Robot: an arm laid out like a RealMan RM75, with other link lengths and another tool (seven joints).
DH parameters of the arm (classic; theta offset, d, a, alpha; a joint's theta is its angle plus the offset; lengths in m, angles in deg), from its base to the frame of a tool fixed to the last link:
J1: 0 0.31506 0 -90
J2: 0 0 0 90
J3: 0 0.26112 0 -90
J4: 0 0 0 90
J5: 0 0.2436 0 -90
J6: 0 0 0 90
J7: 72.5 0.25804 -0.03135 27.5
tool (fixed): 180 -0.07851 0 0
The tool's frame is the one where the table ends.
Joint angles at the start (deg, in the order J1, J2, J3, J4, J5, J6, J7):
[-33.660, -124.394, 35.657, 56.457, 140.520, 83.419, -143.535]
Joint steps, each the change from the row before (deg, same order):
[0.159, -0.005, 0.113, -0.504, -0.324, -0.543, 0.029]
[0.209, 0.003, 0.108, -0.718, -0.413, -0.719, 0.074]
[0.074, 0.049, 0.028, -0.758, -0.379, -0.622, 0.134]
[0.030, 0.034, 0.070, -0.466, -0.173, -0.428, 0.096]
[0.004, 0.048, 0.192, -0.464, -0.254, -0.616, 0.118]
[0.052, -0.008, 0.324, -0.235, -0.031, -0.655, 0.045]
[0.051, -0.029, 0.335, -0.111, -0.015, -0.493, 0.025]
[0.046, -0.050, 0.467, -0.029, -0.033, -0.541, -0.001]
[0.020, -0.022, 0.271, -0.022, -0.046, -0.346, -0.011]
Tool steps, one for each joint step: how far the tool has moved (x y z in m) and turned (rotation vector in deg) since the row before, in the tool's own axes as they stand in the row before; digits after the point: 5 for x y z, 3 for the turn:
[0.00125, -0.00159, 0.00120, -0.168, 0.070, -0.412]
[0.00190, -0.00220, 0.00151, -0.215, 0.113, -0.565]
[0.00134, -0.00175, 0.00162, -0.160, 0.022, -0.482]
[0.00093, -0.00102, 0.00109, -0.089, 0.057, -0.193]
[0.00062, -0.00052, 0.00168, -0.222, 0.023, -0.074]
[0.00097, -0.00029, 0.00143, -0.236, 0.202, 0.177]
[0.00055, -0.00030, 0.00112, -0.150, 0.143, 0.220]
[0.00012, -0.00019, 0.00137, -0.163, 0.115, 0.336]
[-0.00001, 0.00003, 0.00089, -0.134, 0.059, 0.180]

